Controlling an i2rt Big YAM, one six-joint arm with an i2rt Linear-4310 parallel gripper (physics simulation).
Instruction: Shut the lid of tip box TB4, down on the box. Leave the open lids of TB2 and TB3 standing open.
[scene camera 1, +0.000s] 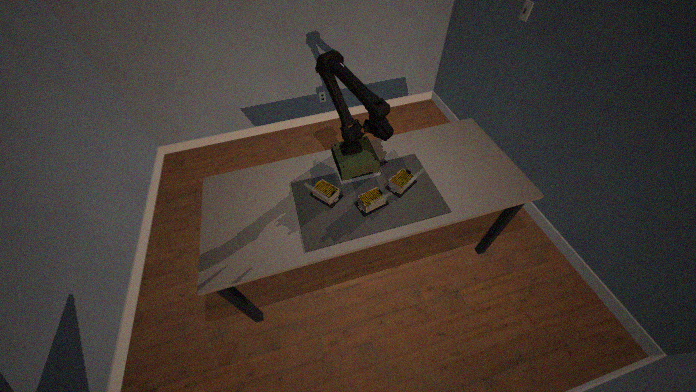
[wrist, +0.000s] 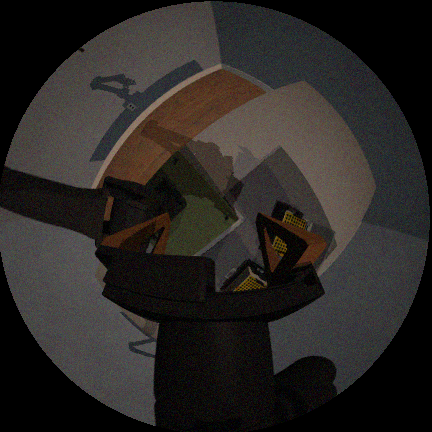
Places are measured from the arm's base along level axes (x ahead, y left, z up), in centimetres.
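Pixels of known places: gripper, between the fingertips: (scene camera 1: 376, 135) (wrist: 212, 216); arm's base, origin of its link: (scene camera 1: 351, 149) (wrist: 161, 206).
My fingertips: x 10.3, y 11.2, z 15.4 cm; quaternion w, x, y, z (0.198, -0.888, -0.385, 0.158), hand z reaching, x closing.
For each thing: its top centre in the pictures, then the offset to it from my fingertips. "*": a spot on its surface instead. Level surfaces: height alone.
- left box, centre of its top: (scene camera 1: 325, 187) dx +11.9, dy -32.5, dz -16.6 cm
- middle box, a spot on its surface: (scene camera 1: 371, 201) * dx +33.4, dy -14.4, dz -9.4 cm
- right box, centre of its top: (wrist: 292, 237) (scene camera 1: 402, 176) dx +17.8, dy +9.3, dz -16.6 cm
- pale lid, a spot on its surface: (scene camera 1: 418, 176) * dx +22.0, dy +16.5, dz -14.9 cm
- grey mat, height of its surface: dz -24.0 cm
- pale table, height of its surface: dz -24.3 cm
Three tip boxes with yellow tips stand on the grey mat: a left box (scene camera 1: 326, 192), a middle box (scene camera 1: 371, 201) and a right box (scene camera 1: 401, 181). Yellow tips show in all three. A pale lid (scene camera 1: 418, 176) stands tilted open at the right box, and another lid (scene camera 1: 309, 187) at the left box. The middle box's lid is hard to make out. The labels are unreadable, so I cannot tell which box is TB4. My gripper (scene camera 1: 381, 130) (wrist: 212, 216) is open and empty, high beside the green base and away from the boxes. Its right finger partly hides boxes in the wrist view.
The green base block (scene camera 1: 356, 161) (wrist: 200, 225) stands at the mat's back edge, behind the boxes. The grey mat (scene camera 1: 320, 235) (wrist: 260, 187) lies on the pale table (scene camera 1: 480, 165) (wrist: 320, 125). Walls stand behind and to the right.
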